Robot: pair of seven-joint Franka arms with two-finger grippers.
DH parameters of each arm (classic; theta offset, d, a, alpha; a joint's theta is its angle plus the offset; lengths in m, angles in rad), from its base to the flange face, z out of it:
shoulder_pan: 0 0.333 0 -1.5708
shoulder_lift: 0 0 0 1.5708
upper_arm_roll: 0 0.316 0.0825 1.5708
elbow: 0 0 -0.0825 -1.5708
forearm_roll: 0 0.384 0 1.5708
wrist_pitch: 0 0 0.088 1.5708
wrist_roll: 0 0.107 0 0
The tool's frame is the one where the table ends.
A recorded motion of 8 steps. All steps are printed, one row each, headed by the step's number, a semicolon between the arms.
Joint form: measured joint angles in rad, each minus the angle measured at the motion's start. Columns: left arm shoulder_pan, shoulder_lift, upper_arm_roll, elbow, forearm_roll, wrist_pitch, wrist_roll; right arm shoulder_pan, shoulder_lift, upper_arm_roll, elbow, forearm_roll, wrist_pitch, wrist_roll.
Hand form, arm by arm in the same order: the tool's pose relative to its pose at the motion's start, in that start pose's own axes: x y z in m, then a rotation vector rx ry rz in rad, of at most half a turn. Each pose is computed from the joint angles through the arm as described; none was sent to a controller.
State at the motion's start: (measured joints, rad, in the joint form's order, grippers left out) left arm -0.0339 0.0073 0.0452 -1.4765 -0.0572 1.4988 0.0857; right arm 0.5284 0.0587 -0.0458 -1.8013 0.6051 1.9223 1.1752
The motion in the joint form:
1: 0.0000 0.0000 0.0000 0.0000 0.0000 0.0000 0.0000; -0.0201 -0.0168 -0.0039 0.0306 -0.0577 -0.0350 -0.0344
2: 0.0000 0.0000 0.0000 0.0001 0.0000 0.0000 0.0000; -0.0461 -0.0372 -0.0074 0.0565 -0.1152 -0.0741 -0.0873
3: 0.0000 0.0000 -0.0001 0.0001 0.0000 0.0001 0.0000; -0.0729 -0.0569 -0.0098 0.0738 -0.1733 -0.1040 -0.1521
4: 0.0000 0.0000 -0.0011 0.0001 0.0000 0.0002 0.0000; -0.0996 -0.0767 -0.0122 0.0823 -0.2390 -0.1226 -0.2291
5: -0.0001 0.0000 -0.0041 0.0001 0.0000 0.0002 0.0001; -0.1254 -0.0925 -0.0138 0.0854 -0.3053 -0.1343 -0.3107
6: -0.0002 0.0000 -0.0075 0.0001 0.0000 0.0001 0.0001; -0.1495 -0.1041 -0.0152 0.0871 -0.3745 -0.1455 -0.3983
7: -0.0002 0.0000 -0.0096 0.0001 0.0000 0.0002 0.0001; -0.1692 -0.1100 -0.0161 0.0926 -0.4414 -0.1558 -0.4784
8: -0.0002 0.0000 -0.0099 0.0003 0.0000 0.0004 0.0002; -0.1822 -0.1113 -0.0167 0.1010 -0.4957 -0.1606 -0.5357
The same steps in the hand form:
1: 0.0000 0.0000 0.0000 0.0000 0.0000 0.0000; 0.0022 0.0009 -0.0254 -0.0026 0.0489 -0.0572
2: 0.0000 0.0000 0.0000 0.0000 0.0001 0.0000; 0.0068 0.0051 -0.0523 -0.0105 0.0994 -0.1227
3: 0.0000 0.0001 -0.0001 0.0000 0.0002 0.0001; 0.0138 0.0111 -0.0761 -0.0227 0.1533 -0.1918
4: 0.0001 0.0006 0.0000 0.0000 0.0002 0.0011; 0.0233 0.0188 -0.0977 -0.0415 0.2164 -0.2673
5: 0.0002 0.0023 0.0001 -0.0001 0.0001 0.0043; 0.0346 0.0268 -0.1154 -0.0698 0.2789 -0.3419
6: 0.0003 0.0042 0.0002 -0.0002 -0.0002 0.0078; 0.0467 0.0348 -0.1302 -0.1120 0.3391 -0.4191
7: 0.0004 0.0053 0.0002 -0.0002 -0.0002 0.0099; 0.0574 0.0411 -0.1427 -0.1602 0.3934 -0.4894
8: 0.0004 0.0055 0.0001 -0.0002 0.0001 0.0103; 0.0649 0.0446 -0.1525 -0.1996 0.4375 -0.5405

